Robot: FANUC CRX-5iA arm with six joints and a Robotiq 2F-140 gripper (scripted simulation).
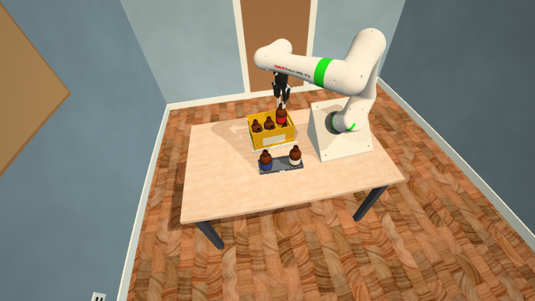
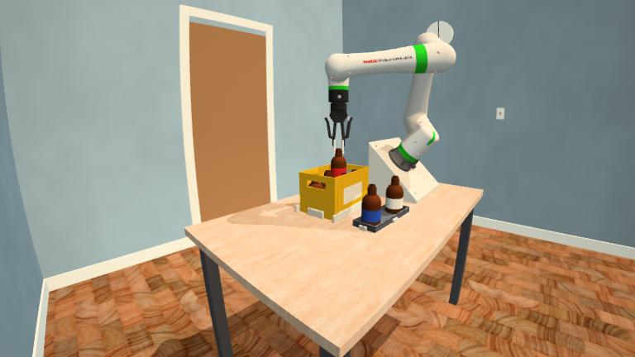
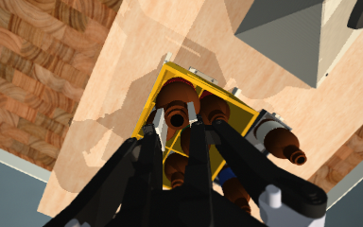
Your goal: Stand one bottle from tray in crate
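Now: hand 8 cm short of the yellow crate, 6 cm to the right of it and 18 cm above it. The rest, counted from my hand: dark tray: 3 cm ahead, 29 cm to the left, 25 cm below; then blue-labelled bottle: 12 cm ahead, 30 cm to the left, 18 cm below.
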